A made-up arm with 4 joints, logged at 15 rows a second.
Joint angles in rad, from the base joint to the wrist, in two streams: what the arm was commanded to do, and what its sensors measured. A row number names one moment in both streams.
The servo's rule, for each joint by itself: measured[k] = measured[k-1] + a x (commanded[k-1-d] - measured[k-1]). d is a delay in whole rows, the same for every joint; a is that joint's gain. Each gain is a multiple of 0.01, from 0.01 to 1. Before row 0 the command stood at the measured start. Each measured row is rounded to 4 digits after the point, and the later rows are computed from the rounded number. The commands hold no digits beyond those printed.
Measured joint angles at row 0: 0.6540, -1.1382, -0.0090, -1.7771
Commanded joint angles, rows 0 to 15: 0.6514, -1.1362, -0.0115, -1.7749; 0.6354, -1.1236, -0.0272, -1.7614; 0.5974, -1.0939, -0.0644, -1.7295; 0.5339, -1.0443, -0.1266, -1.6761; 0.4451, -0.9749, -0.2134, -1.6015; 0.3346, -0.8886, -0.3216, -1.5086; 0.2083, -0.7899, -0.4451, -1.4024; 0.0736, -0.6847, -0.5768, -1.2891; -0.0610, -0.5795, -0.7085, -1.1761; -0.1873, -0.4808, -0.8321, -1.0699; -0.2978, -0.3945, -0.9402, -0.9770; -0.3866, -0.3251, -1.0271, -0.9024; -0.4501, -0.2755, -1.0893, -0.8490; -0.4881, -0.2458, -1.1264, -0.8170; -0.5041, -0.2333, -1.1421, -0.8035; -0.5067, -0.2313, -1.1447, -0.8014
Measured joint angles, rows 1 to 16: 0.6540, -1.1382, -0.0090, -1.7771; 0.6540, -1.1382, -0.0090, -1.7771; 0.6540, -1.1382, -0.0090, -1.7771; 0.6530, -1.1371, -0.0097, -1.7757; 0.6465, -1.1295, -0.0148, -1.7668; 0.6283, -1.1096, -0.0292, -1.7437; 0.5934, -1.0730, -0.0574, -1.7018; 0.5385, -1.0181, -0.1026, -1.6396; 0.4631, -0.9456, -0.1661, -1.5584; 0.3688, -0.8584, -0.2470, -1.4617; 0.2596, -0.7611, -0.3426, -1.3547; 0.1410, -0.6594, -0.4487, -1.2440; 0.0195, -0.5594, -0.5599, -1.1361; -0.0979, -0.4671, -0.6702, -1.0375; -0.2047, -0.3876, -0.7737, -0.9537; -0.2955, -0.3248, -0.8652, -0.8888
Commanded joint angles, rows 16 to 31: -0.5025, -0.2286, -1.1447, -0.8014; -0.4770, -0.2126, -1.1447, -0.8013; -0.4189, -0.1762, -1.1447, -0.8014; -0.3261, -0.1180, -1.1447, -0.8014; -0.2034, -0.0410, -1.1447, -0.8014; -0.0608, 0.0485, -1.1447, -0.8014; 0.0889, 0.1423, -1.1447, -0.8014; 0.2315, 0.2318, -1.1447, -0.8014; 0.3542, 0.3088, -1.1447, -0.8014; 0.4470, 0.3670, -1.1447, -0.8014; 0.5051, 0.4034, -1.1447, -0.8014; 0.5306, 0.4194, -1.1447, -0.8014; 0.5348, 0.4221, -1.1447, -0.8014; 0.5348, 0.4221, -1.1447, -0.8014; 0.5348, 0.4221, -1.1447, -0.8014; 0.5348, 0.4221, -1.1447, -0.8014
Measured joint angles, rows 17 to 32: -0.3668, -0.2806, -0.9409, -0.8443; -0.4176, -0.2541, -0.9992, -0.8190; -0.4506, -0.2413, -1.0414, -0.8081; -0.4698, -0.2342, -1.0714, -0.8039; -0.4725, -0.2221, -1.0927, -0.8023; -0.4527, -0.1964, -1.1078, -0.8017; -0.4059, -0.1525, -1.1185, -0.8015; -0.3310, -0.0901, -1.1261, -0.8014; -0.2310, -0.0125, -1.1315, -0.8014; -0.1126, 0.0742, -1.1353, -0.8014; 0.0147, 0.1625, -1.1380, -0.8014; 0.1403, 0.2444, -1.1399, -0.8014; 0.2538, 0.3131, -1.1413, -0.8014; 0.3468, 0.3637, -1.1423, -0.8014; 0.4148, 0.3949, -1.1430, -0.8014; 0.4592, 0.4101, -1.1435, -0.8014
